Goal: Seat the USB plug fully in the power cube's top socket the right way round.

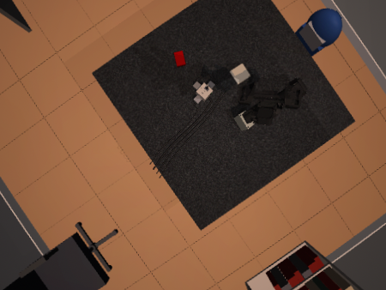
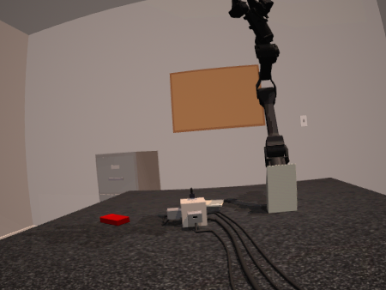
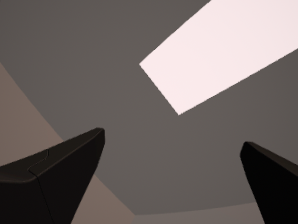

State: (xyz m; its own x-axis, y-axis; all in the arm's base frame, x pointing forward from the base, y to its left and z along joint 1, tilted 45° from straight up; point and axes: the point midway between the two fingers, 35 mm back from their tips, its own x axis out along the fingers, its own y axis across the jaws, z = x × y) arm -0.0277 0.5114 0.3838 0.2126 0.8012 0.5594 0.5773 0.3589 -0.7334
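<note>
My gripper tip is now 700 mm above the small dark USB plug, 220 mm short of it and 30 mm to the right of it. From my gripper tip the other things lie so: metal-framed socket (720 mm below, 220 mm ahead, 40 mm to the left); white flat pad (780 mm below, 230 mm to the right, 230 mm ahead); red block (780 mm below, 500 mm ahead, 90 mm to the left).
</note>
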